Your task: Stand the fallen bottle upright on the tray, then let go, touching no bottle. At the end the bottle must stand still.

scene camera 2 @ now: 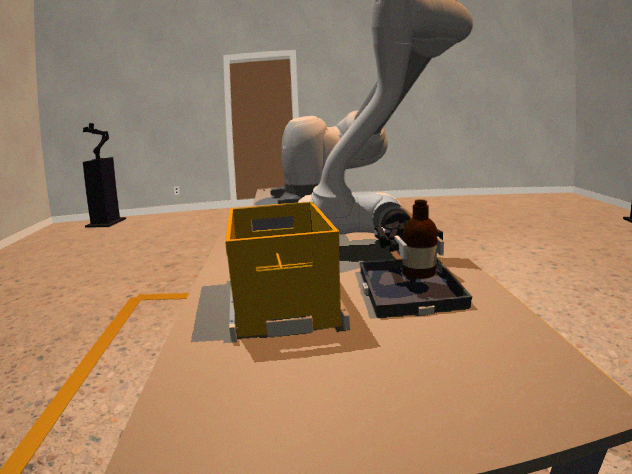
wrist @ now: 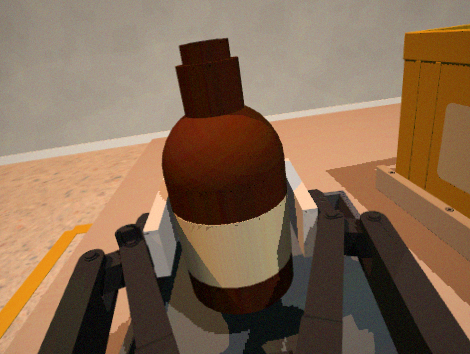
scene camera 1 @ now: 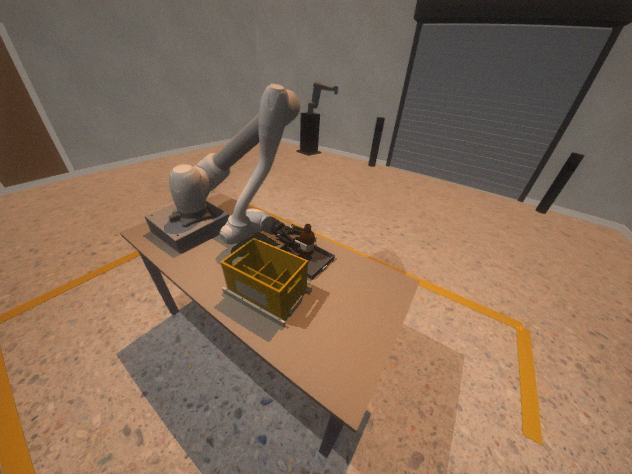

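Where they show: gripper, fingertip midpoint: (scene camera 2: 424, 250) (scene camera 1: 311, 243); arm's base at its link origin: (scene camera 1: 194, 214).
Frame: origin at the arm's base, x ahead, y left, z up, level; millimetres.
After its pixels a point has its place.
The brown bottle (scene camera 1: 307, 235) {x 610, y 309, z 52 mm} (scene camera 2: 420, 234) {x 627, y 322, z 33 mm} (wrist: 225, 160) {x 559, y 316, z 40 mm} with a cream label stands upright, neck up, over the black tray (scene camera 1: 319, 261) {x 667, y 347, z -92 mm} (scene camera 2: 398, 309) {x 723, y 276, z -84 mm}. In the wrist view it looks slightly tilted, with the camera's horizon tilted too. My gripper (scene camera 1: 306, 242) {x 618, y 332, z -3 mm} (scene camera 2: 421, 245) {x 618, y 332, z -3 mm} (wrist: 229, 185) {x 618, y 332, z -3 mm} is shut on the bottle, with one pale pad on each side of its body at label height. The bottle's base is inside the tray's outline, at or very near the tray floor. I cannot tell whether it touches. A dark shadow lies on the tray floor close by the base.
A yellow crate (scene camera 1: 273, 301) {x 792, y -12, z 10 mm} (scene camera 2: 285, 301) {x 793, y 82, z -37 mm} (wrist: 425, 125) {x 727, y 161, z -4 mm} with inner dividers stands on the table (scene camera 1: 357, 326) {x 1021, y 202, z -97 mm} (scene camera 2: 408, 387) {x 958, y 285, z -97 mm} beside the tray, with pale rails at its foot. The arm's base is at the table's far end. A black pedestal (scene camera 1: 309, 133) (scene camera 2: 102, 191) stands on the floor.
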